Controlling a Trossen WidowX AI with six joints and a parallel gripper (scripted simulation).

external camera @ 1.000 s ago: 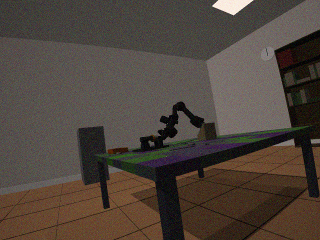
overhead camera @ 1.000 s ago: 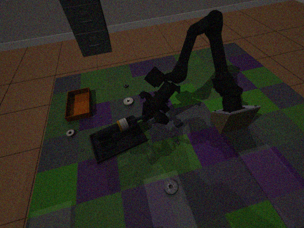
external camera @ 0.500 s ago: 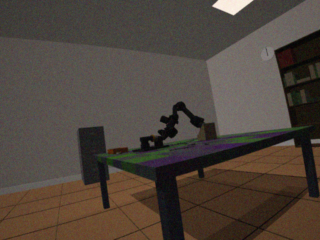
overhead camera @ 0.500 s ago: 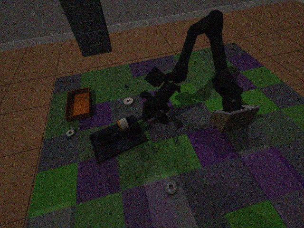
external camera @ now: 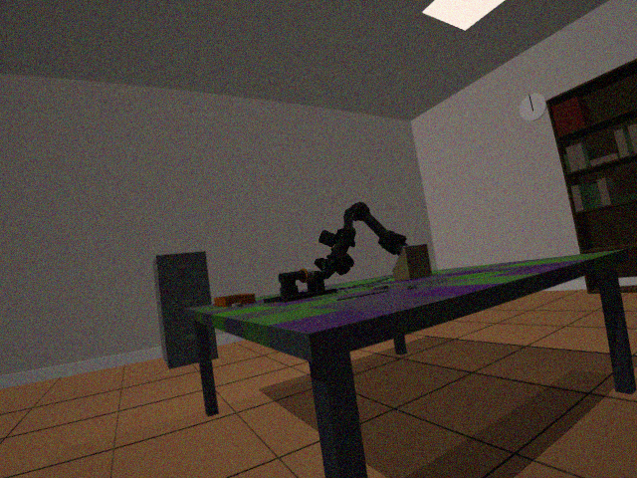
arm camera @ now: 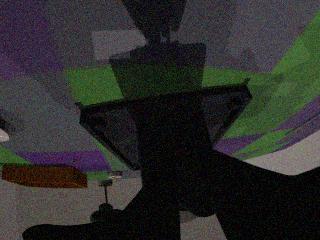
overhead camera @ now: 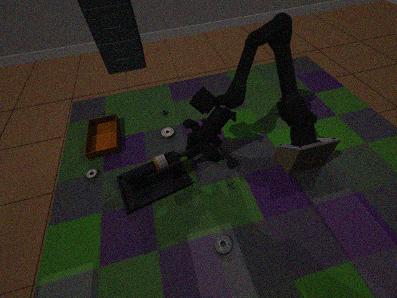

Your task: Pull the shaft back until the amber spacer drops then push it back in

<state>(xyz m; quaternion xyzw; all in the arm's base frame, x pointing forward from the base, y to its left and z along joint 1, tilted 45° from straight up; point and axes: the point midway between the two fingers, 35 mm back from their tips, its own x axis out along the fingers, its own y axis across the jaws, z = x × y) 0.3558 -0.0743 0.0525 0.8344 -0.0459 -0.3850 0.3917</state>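
The dark shaft is 60 mm ahead of my gripper tip, 10 mm to the left of it and 30 mm above it. The rest, counted from my gripper tip: small nut: 50 mm ahead, 320 mm to the right, 50 mm below; then amber spacer: 100 mm ahead, 20 mm to the left, 20 mm above; then orange tray: 310 mm ahead, 240 mm to the right, 50 mm below.
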